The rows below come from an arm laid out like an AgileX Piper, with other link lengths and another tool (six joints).
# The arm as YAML. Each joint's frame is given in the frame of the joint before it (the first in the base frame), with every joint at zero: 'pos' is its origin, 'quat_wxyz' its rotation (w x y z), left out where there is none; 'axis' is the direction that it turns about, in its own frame. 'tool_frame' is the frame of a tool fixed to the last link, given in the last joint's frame.
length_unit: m
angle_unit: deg
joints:
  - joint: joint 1
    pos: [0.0, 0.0, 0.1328]
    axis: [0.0, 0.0, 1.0]
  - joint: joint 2
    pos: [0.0, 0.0, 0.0]
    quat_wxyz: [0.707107, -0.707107, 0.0, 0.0]
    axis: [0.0, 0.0, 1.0]
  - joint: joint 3
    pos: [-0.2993, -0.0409, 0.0]
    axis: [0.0, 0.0, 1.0]
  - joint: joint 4
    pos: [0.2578, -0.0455, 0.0]
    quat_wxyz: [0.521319, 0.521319, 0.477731, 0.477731]
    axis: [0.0, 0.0, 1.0]
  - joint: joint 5
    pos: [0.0, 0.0, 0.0]
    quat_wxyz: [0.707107, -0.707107, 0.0, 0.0]
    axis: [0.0, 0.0, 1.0]
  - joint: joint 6
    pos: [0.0, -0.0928, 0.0]
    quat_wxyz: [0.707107, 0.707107, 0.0, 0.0]
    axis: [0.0, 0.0, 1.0]
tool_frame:
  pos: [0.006, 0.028, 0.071]
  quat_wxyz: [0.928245, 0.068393, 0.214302, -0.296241]
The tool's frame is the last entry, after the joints.
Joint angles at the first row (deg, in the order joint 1, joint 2, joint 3, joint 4, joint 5, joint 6):
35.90, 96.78, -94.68, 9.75, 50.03, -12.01
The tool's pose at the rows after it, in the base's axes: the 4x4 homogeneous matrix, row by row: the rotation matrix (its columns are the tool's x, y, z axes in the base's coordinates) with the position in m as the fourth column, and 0 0 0 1 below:
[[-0.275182 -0.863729 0.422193 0.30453], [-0.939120 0.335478 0.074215 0.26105], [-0.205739 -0.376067 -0.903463 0.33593], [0 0 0 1]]
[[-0.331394 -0.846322 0.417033 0.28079], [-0.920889 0.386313 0.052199 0.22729], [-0.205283 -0.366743 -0.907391 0.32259], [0 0 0 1]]
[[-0.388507 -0.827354 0.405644 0.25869], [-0.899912 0.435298 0.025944 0.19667], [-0.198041 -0.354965 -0.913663 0.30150], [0 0 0 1]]
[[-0.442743 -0.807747 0.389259 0.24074], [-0.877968 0.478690 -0.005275 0.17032], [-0.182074 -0.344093 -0.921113 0.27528], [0 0 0 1]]
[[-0.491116 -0.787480 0.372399 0.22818], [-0.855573 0.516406 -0.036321 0.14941], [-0.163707 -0.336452 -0.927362 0.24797], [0 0 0 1]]
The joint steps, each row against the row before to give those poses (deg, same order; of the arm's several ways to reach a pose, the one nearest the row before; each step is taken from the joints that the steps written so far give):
-1.95, -8.05, 10.58, -0.55, -2.67, 1.14
-2.16, -7.81, 11.07, -0.22, -3.02, 0.98
-2.35, -6.79, 10.50, -0.18, -3.04, 0.83
-2.51, -5.20, 9.39, -0.19, -3.07, 0.43
-2.46, -3.36, 7.90, -0.17, -3.42, 0.13

